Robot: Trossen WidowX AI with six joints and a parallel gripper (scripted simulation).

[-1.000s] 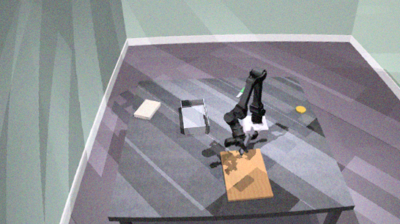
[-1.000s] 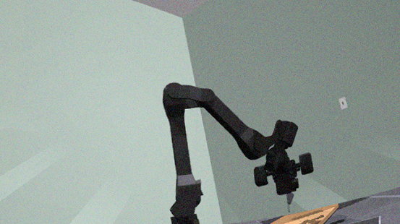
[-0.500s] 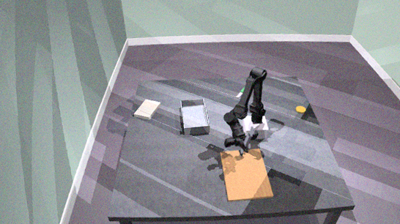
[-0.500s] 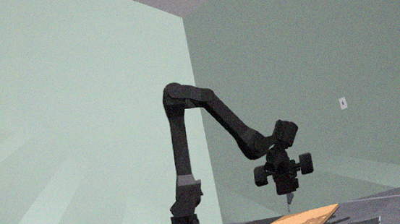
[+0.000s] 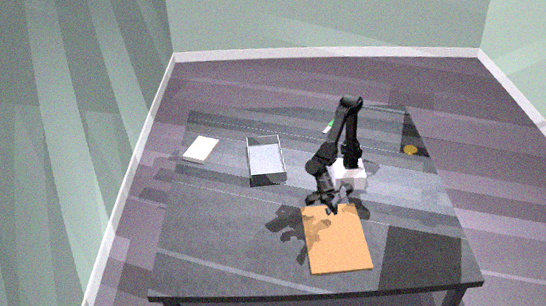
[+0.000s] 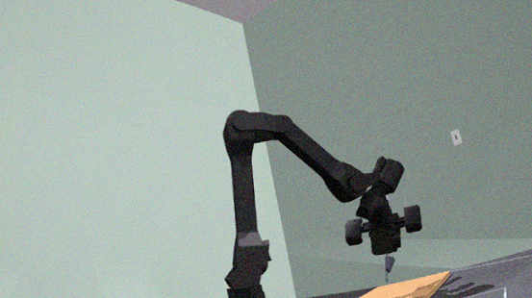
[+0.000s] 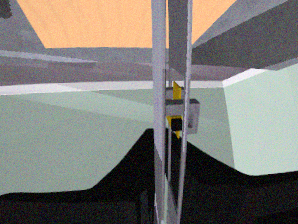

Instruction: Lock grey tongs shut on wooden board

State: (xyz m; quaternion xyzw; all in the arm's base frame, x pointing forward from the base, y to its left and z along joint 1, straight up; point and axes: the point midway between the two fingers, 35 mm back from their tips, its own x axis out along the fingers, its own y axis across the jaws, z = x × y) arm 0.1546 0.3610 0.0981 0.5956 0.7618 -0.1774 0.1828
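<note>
Right now the yellow piece is 10 mm ahead of my gripper tip, 50 mm to the right of it and 10 mm below it. The rest, counted from my gripper tip: wooden board: 10 mm behind, 20 mm to the right, 150 mm below; small yellow disc: 520 mm behind, 560 mm to the right, 150 mm below; roasting tin: 240 mm ahead, 540 mm to the right, 130 mm below.
</note>
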